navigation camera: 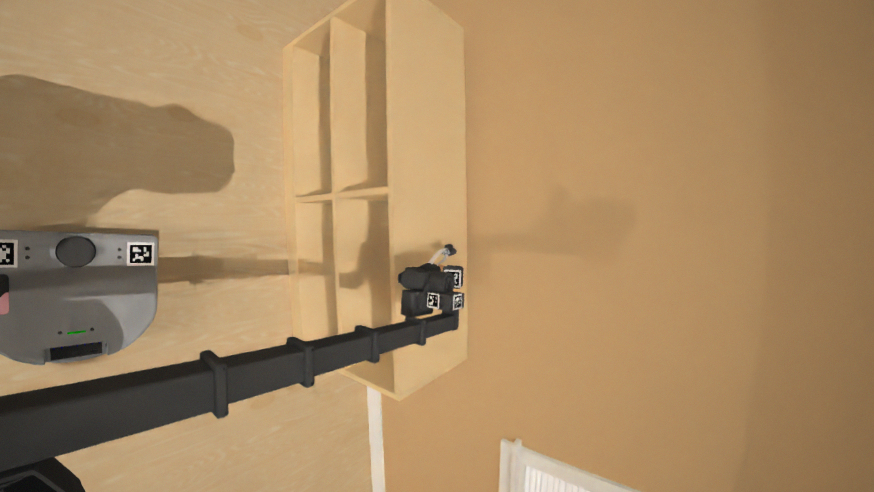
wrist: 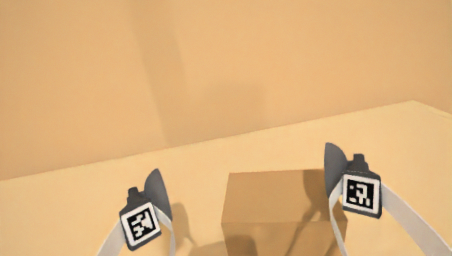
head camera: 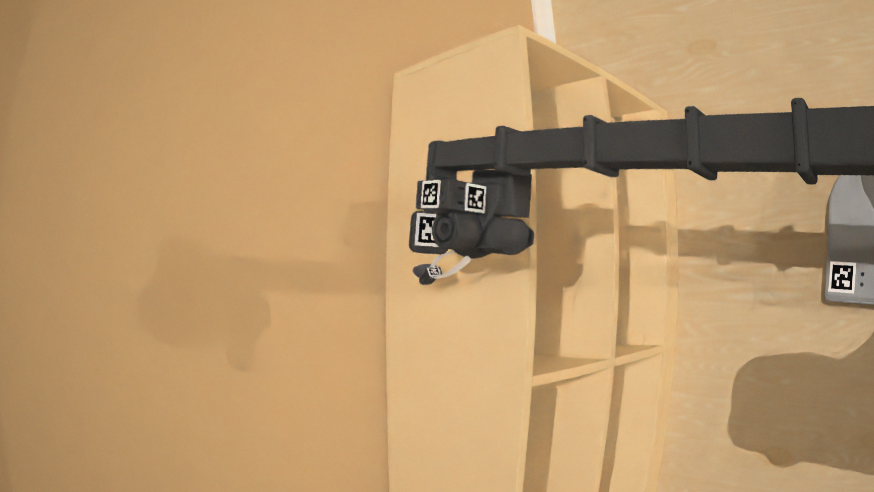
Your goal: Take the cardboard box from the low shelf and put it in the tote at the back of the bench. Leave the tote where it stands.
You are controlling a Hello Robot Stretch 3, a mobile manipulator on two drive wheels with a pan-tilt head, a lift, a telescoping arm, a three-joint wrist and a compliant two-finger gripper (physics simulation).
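Where they show: robot's base, origin of the base link: (navigation camera: 76,249).
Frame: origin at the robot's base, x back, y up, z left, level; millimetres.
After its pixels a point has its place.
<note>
The brown cardboard box (wrist: 275,197) sits on the top board of the low shelf (head camera: 458,378) @(x -220, y 610, z -760 mm) (navigation camera: 428,122) @(x -427, y 610, z -745 mm) (wrist: 65,210), close to the wall, low in the wrist view. My gripper (wrist: 243,174) @(x 27, y 683, z -793 mm) (head camera: 427,261) (navigation camera: 451,259) @(x 27, y 683, z -793 mm) is open, with nothing between its fingertips. In the wrist view the left finger stands to the left of the box with a gap, and the right finger overlaps the box's right end; whether it touches is not clear. The wrist hides the box in the head and navigation views. The tote and the bench do not show.
The extended arm (head camera: 654,143) @(x 102, y 870, z -262 mm) (navigation camera: 262,369) @(x 95, y 872, z -160 mm) reaches across the shelf's open compartments. The wall (head camera: 214,122) @(x 204, y 1010, z -1039 mm) (navigation camera: 611,122) @(x -423, y 1084, z -989 mm) (wrist: 225,60) rises behind the shelf. My grey base (head camera: 847,244) @(x 67, y 160, z -122 mm) (navigation camera: 79,275) @(x 54, y 159, z -7 mm) stands on the floor in front. A white slatted fixture (navigation camera: 519,467) @(x 742, y 833, z -1070 mm) shows at the navigation view's bottom edge.
</note>
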